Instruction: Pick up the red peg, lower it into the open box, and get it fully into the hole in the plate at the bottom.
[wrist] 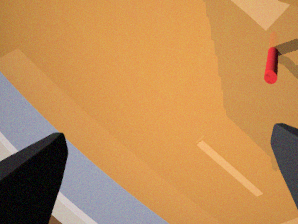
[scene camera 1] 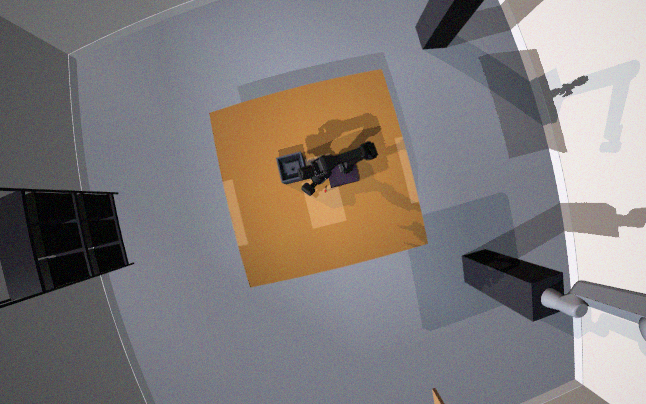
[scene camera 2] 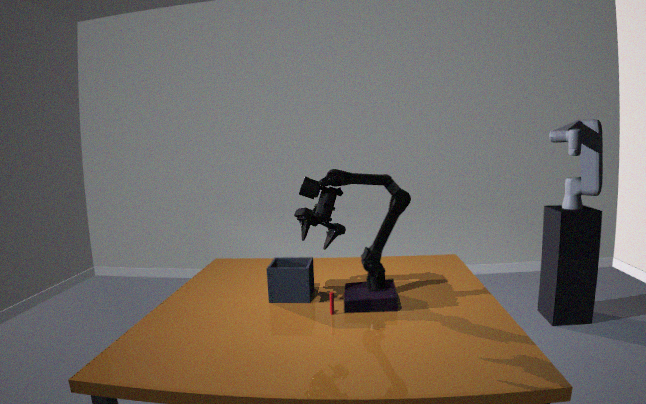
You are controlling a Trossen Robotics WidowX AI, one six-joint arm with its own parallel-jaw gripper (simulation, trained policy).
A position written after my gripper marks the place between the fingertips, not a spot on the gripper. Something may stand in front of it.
Observation:
In view: my gripper (scene camera 2: 313, 245) and a box (scene camera 2: 290, 280).
My gripper shows as well in the wrist view (wrist: 172, 139). The wrist view misses the box: it is out of frame.

